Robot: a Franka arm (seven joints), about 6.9 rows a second.
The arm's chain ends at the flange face. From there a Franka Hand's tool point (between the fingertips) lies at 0.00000 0.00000 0.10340 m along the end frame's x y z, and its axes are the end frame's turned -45 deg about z.
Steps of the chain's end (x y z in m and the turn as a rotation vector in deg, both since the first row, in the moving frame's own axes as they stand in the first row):
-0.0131, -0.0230, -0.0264, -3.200, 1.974, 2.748
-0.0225, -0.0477, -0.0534, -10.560, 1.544, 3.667
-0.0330, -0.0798, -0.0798, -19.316, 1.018, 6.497
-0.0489, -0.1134, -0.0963, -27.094, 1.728, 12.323
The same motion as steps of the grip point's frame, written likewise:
0.0053, -0.0190, -0.0266, -3.659, -0.867, 2.748
0.0059, -0.0347, -0.0552, -8.559, -6.375, 3.667
0.0088, -0.0557, -0.0856, -14.378, -12.939, 6.497
0.0108, -0.0830, -0.1076, -20.380, -17.936, 12.323

